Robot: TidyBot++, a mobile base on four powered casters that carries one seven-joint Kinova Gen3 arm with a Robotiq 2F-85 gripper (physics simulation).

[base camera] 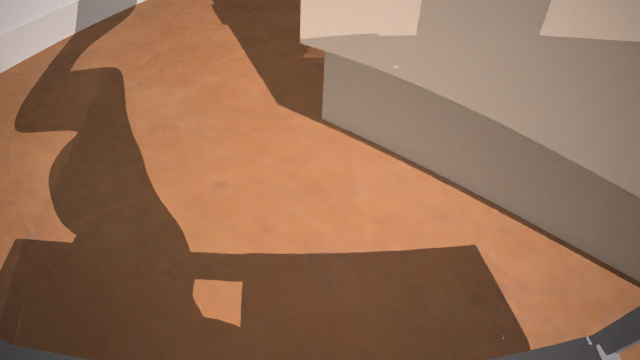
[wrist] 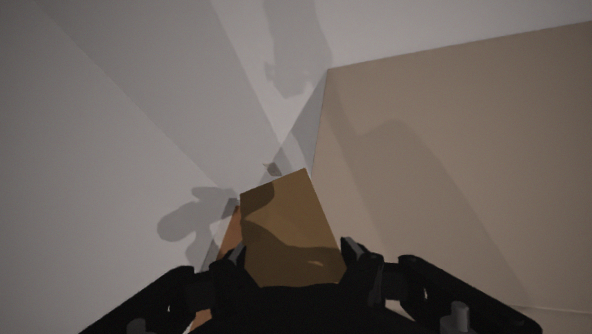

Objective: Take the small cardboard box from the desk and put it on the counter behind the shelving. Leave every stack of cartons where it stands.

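Places are measured from the arm's base along level axes (x up, y right, z ahead), in metres.
Pixels of known places: gripper, between the fingertips: (wrist: 295, 252).
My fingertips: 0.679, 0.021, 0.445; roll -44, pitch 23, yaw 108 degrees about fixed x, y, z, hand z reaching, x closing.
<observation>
Behind a point stands the place of what it marks, as x, y, z.
My gripper (wrist: 295, 252) @(0.679, 0.021, 0.445) is shut on the small brown cardboard box (wrist: 287, 222) @(0.705, 0.028, 0.454), which sits tilted between the two black fingers in the wrist view. The counter's beige top (wrist: 450, 130) @(0.513, 0.353, 0.554) fills the right of that view. Its left edge runs up from behind the box, so the box shows across the line of that edge. How high the box is above the counter is hard to tell. In the base view the pale counter (base camera: 475, 75) @(-0.206, 0.161, 0.379) stands at the right, close ahead. The gripper and box do not show there. The desk, shelving and carton stacks do not show.
A light grey wall (wrist: 100, 175) @(0.441, -0.561, 1.231) rises at the left of the wrist view, with a narrow strip of orange floor (wrist: 229, 237) @(-0.397, -0.468, 1.259) between it and the counter. In the base view a white wall (base camera: 30, 25) @(-0.314, -0.763, 0.938) stands at the far left. Arm and base shadows lie on the orange floor (base camera: 250, 175) @(-0.397, -0.065, 0.432).
</observation>
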